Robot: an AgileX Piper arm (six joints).
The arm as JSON. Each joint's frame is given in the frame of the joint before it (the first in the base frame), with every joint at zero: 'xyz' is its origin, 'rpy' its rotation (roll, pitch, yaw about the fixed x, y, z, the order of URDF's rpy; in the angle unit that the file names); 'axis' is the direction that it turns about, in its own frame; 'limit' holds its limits. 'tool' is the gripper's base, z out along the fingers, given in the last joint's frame.
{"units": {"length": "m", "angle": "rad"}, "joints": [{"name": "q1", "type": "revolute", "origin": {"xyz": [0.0, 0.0, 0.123], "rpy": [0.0, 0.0, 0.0]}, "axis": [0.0, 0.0, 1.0], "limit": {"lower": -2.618, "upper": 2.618}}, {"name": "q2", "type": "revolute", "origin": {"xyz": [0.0, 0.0, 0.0], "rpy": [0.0, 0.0, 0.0]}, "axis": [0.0, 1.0, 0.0], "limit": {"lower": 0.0, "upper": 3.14}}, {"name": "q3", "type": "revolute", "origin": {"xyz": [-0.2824, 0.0, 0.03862], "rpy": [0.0, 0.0, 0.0]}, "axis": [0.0, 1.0, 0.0], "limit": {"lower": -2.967, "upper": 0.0}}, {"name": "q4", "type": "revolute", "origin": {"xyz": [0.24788, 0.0, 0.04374], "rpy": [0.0, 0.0, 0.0]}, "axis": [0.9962, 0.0, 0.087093], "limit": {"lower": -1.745, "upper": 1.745}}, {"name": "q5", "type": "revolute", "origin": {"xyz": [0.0, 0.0, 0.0], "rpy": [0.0, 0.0, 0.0]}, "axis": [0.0, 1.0, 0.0], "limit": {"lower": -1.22, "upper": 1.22}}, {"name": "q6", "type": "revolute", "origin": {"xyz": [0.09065, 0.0, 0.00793], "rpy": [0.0, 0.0, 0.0]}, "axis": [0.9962, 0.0, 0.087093], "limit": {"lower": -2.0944, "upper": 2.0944}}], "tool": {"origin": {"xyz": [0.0, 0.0, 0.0], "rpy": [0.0, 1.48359, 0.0]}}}
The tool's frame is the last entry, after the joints.
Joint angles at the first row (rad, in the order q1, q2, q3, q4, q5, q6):
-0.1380, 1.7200, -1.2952, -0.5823, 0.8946, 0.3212
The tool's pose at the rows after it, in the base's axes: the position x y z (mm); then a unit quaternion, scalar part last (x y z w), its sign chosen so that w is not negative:
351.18 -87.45 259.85 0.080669 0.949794 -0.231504 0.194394
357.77 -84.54 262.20 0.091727 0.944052 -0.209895 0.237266
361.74 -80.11 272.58 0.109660 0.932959 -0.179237 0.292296
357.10 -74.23 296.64 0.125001 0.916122 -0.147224 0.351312
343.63 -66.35 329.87 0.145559 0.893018 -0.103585 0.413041
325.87 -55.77 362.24 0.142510 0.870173 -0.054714 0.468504
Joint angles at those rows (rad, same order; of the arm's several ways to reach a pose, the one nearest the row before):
-0.1380, 1.7200, -1.2952, -0.5813, 0.8736, 0.3299
-0.1380, 1.7178, -1.2952, -0.5627, 0.7909, 0.3668
-0.1380, 1.6952, -1.2952, -0.5287, 0.7005, 0.4074
-0.1372, 1.6341, -1.2952, -0.4764, 0.6328, 0.4210
-0.1373, 1.5434, -1.2952, -0.3831, 0.5823, 0.4152
-0.1372, 1.4483, -1.2925, -0.2314, 0.5362, 0.3248

